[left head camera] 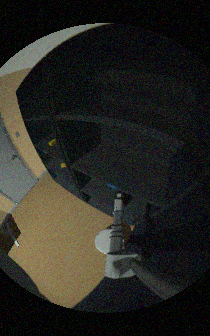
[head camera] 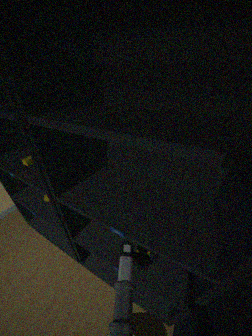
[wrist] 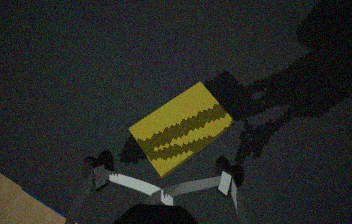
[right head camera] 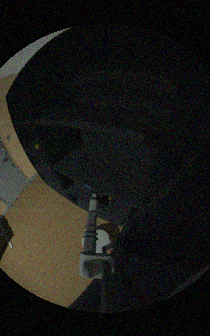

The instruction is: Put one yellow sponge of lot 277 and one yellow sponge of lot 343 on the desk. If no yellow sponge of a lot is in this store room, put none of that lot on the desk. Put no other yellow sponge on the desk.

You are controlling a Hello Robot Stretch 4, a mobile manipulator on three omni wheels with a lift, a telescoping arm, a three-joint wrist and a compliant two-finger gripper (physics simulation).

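Seen in the pictures: gripper, fingertip midpoint: (wrist: 164, 167); robot's base, link origin: (left head camera: 108, 240) (right head camera: 96, 241).
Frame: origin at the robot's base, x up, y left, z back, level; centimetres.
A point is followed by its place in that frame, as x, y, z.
A yellow sponge (wrist: 181, 127) {55.1, -10.3, -53.3} lies on a dark shelf board in the wrist view, with bands of shadow across it. No lot number can be read on it. My gripper (wrist: 164, 167) {52.5, -8.7, -49.3} is open in the wrist view; its two fingertips stand apart, near the sponge's lower edge, with nothing between them. Bits of yellow show beside the gripper in the head camera view, mostly hidden by it. Two more yellow sponges show small at the left: one (head camera: 27, 161) {100.1, 84.4, -93.1} (left head camera: 52, 142) {99.4, 83.6, -95.3} (right head camera: 37, 146) {98.9, 85.0, -93.0} and another (head camera: 46, 198) {54.3, 85.4, -96.9} (left head camera: 63, 165) {53.6, 82.6, -97.5} on a lower board. Their lots cannot be read. The desk cannot be made out.
A large dark shelf unit (head camera: 125, 138) {140.7, 1.9, -42.9} fills most of the head view, with blue marks on its board edges. The arm (head camera: 123, 295) {92.0, 0.1, -22.6} reaches toward it. Wooden floor (left head camera: 65, 235) {-2.8, 70.0, 5.2} lies at the lower left, and a grey door-like panel (left head camera: 14, 165) {71.4, 188.7, -72.0} stands at the far left.
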